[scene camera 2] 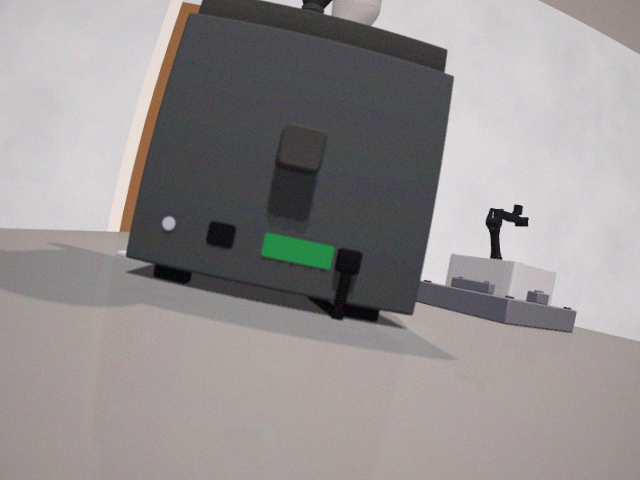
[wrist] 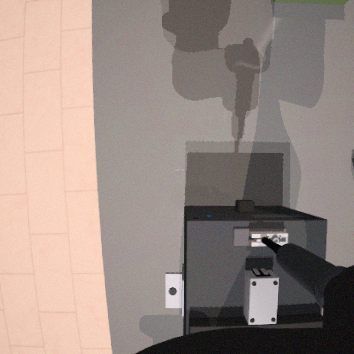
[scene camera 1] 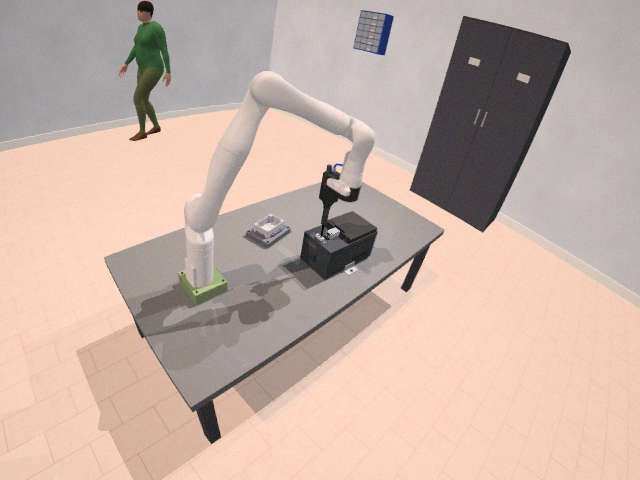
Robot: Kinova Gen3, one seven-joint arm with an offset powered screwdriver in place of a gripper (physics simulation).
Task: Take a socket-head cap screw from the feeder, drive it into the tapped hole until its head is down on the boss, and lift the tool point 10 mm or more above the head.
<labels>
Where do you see a grey fixture plate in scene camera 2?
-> At 500,309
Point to a dark screw feeder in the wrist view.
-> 213,272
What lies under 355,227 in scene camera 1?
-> A dark feeder cover.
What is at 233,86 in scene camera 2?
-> A dark screw feeder.
</labels>
